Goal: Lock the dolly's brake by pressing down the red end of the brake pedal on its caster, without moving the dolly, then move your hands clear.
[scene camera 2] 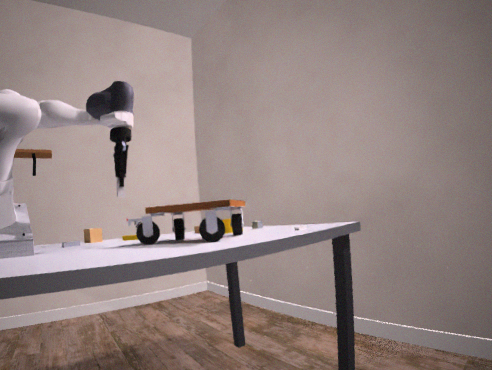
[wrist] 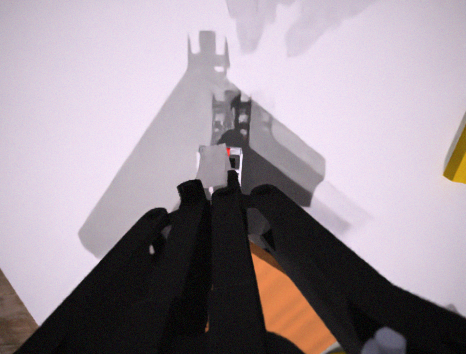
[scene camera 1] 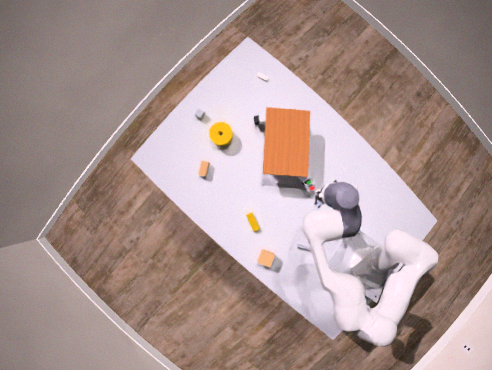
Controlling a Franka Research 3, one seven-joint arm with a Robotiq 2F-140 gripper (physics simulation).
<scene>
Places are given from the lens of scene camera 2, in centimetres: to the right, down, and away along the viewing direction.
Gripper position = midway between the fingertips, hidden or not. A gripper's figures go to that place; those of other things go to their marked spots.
my gripper (scene camera 2: 121, 196): -42, 4, 89
dolly (scene camera 2: 212, 228): -10, 13, 84
</scene>
